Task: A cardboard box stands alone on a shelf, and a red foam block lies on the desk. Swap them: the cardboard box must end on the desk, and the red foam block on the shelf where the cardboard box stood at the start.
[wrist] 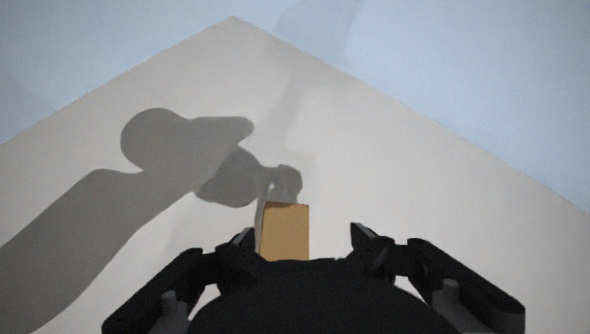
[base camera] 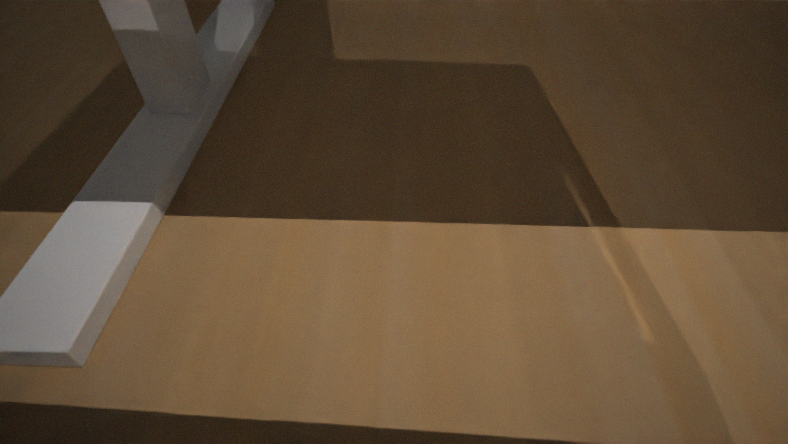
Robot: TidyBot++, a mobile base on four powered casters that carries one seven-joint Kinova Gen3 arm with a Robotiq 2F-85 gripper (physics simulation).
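Frame: origin at the arm's base, x down, y left, z ahead, level; metres.
Where they show: gripper, fingertip midpoint: (wrist: 302, 235).
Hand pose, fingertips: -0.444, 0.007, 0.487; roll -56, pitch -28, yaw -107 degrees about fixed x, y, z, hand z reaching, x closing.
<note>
After its pixels a point has its place, as x, y, z.
The cardboard box (wrist: 285, 231) {-0.374, 0.015, 0.495}, plain orange-brown, sits on the pale desk top (wrist: 425, 165) {-0.324, -0.222, 0.799} in the lower middle of the wrist view, with its lower part hidden behind the gripper body. My gripper (wrist: 302, 235) {-0.444, 0.007, 0.487} is open and empty, with its fingertips apart on either side of the box in this view and the box nearer the left fingertip. The gap between the box and the gripper is hard to judge. The red foam block and the shelf do not show in either view.
Pale blue surfaces (wrist: 500, 65) {-0.492, -0.253, 1.039} border the desk top's far corner. The arm's shadow falls across the desk top, left of and behind the box. In the base camera view, a grey-white foot bar (base camera: 82, 264) with an upright post (base camera: 170, 66) {0.309, 0.276, 0.556} stands on the wooden floor (base camera: 386, 308) {0.396, 0.018, 0.317} at the left.
</note>
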